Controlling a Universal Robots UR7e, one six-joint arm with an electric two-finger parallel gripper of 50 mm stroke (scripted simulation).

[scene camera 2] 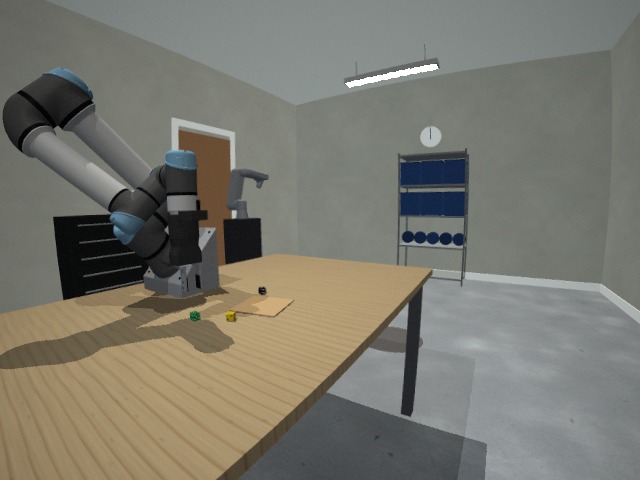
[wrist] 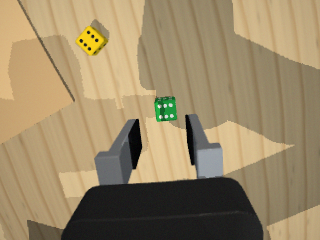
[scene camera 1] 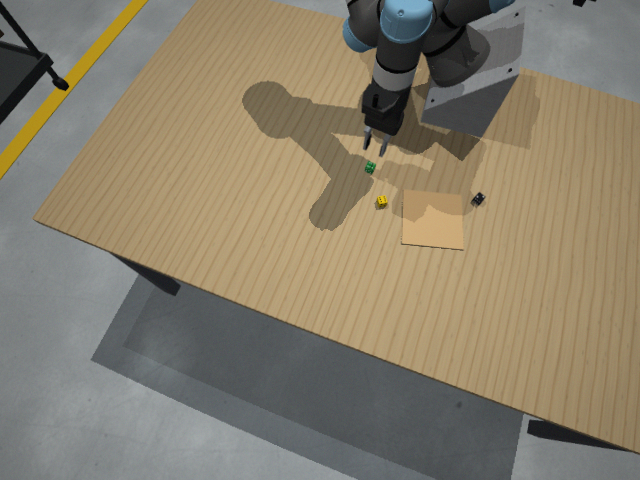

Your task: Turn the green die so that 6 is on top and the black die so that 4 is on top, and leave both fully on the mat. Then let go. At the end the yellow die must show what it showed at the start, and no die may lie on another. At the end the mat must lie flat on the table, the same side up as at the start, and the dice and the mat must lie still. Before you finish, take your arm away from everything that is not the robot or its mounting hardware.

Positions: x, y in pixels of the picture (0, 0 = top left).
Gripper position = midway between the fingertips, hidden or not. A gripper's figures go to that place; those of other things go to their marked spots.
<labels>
My gripper [scene camera 2: 192, 289]: 78 cm from the lens. A mat [scene camera 2: 256, 305]: 84 cm from the lens.
</labels>
